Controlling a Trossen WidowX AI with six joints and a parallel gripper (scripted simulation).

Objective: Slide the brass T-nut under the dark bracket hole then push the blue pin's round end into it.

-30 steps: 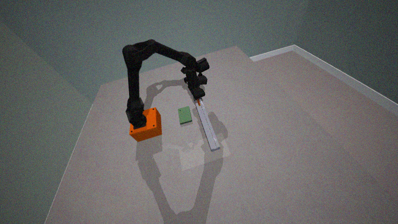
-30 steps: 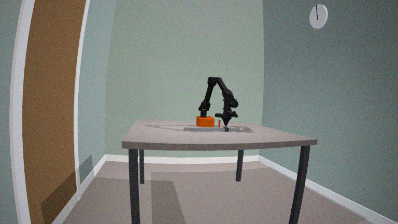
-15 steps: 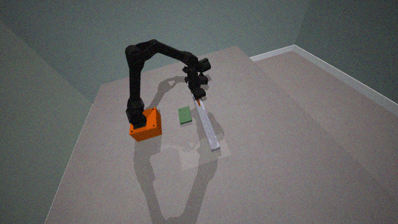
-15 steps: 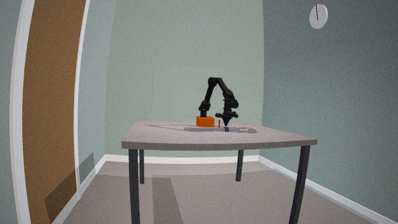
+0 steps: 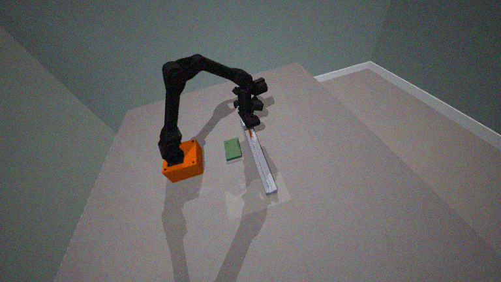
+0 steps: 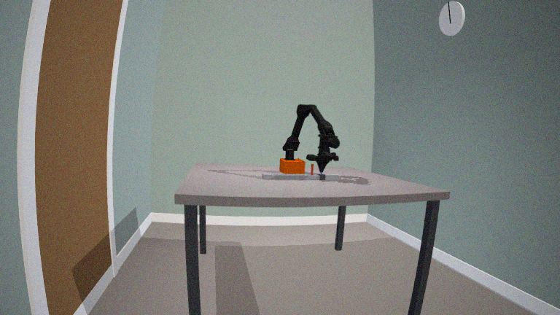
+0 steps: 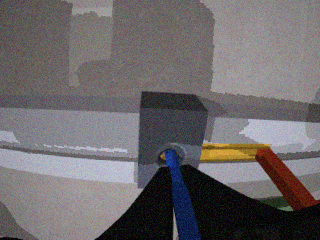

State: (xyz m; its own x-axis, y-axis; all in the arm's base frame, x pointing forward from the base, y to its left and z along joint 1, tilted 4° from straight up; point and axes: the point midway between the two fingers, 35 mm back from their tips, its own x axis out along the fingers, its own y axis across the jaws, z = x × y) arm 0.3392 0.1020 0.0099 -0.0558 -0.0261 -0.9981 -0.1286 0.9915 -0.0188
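The blue pin is right at my gripper tip. Round my gripper tip: green tray: 11 cm behind, 6 cm to the right, 3 cm below.
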